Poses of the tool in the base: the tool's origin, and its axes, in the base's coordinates. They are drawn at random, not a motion.
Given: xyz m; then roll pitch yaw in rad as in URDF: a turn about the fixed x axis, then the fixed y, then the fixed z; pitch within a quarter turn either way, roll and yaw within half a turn.
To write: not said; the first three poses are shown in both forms.
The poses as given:
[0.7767 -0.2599 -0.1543 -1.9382 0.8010 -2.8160]
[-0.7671 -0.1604 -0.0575 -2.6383 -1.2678 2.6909]
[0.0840 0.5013 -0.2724 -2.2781 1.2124 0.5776]
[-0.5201 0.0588 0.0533 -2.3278 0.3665 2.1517]
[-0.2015 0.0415 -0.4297 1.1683 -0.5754 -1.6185]
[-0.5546 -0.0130 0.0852 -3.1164 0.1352 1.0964]
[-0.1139 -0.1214 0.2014 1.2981 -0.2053 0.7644]
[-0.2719 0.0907 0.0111 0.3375 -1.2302 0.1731]
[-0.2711 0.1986 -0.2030 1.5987 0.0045 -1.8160]
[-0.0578 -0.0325 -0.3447 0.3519 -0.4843 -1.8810]
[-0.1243 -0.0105 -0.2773 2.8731 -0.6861 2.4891]
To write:
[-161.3 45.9 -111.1 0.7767 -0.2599 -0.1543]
[154.2 -72.6 -151.2 -0.7671 -0.1604 -0.0575]
[33.1 69.5 -130.5 0.0840 0.5013 -0.2724]
[123.3 21.0 -133.4 -0.5201 0.0588 0.0533]
[-92.7 -33.0 66.9 -0.2015 0.0415 -0.4297]
[62.8 7.7 -178.6 -0.5546 -0.0130 0.0852]
[43.8 -11.8 74.4 -0.1139 -0.1214 0.2014]
[9.9 -70.5 19.3 -0.2719 0.0907 0.0111]
[-104.0 0.3 91.6 -0.2711 0.1986 -0.2030]
[-107.8 -27.7 20.2 -0.0578 -0.0325 -0.3447]
[142.6 -39.3 164.6 -0.1243 -0.0105 -0.2773]

